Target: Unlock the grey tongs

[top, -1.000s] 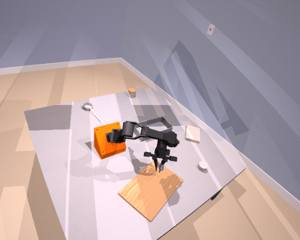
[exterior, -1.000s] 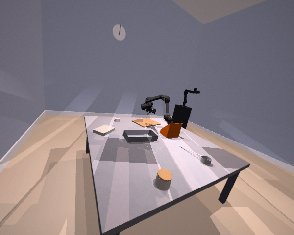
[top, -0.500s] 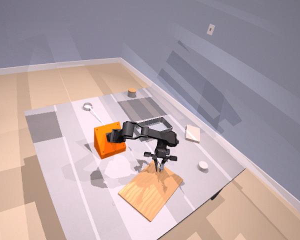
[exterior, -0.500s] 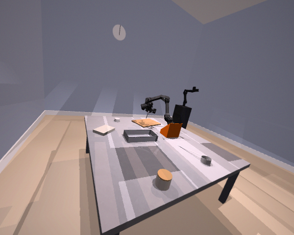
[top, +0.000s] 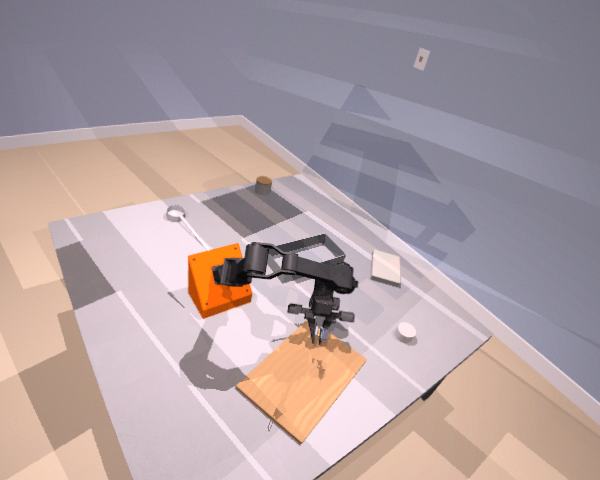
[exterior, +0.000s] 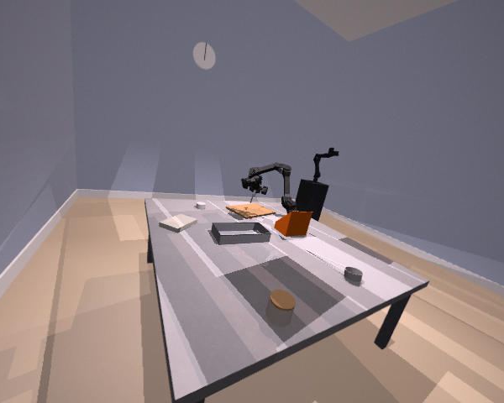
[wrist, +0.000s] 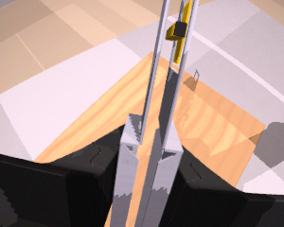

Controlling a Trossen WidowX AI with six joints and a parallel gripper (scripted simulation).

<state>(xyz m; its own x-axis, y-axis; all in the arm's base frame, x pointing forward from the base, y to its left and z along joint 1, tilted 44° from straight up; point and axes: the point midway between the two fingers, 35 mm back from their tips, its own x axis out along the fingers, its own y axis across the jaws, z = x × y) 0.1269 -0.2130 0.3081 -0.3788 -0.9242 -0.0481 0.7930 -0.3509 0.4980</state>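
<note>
Right now my gripper tip is 150 mm above the wooden board. The rest, counted from my gripper tip: white cylinder 410 mm ahead, 140 mm below, 20 mm to the right; then roasting tin 450 mm to the left, 270 mm ahead, 130 mm below; then beige block 590 mm ahead, 280 mm to the left, 140 mm below.
</note>
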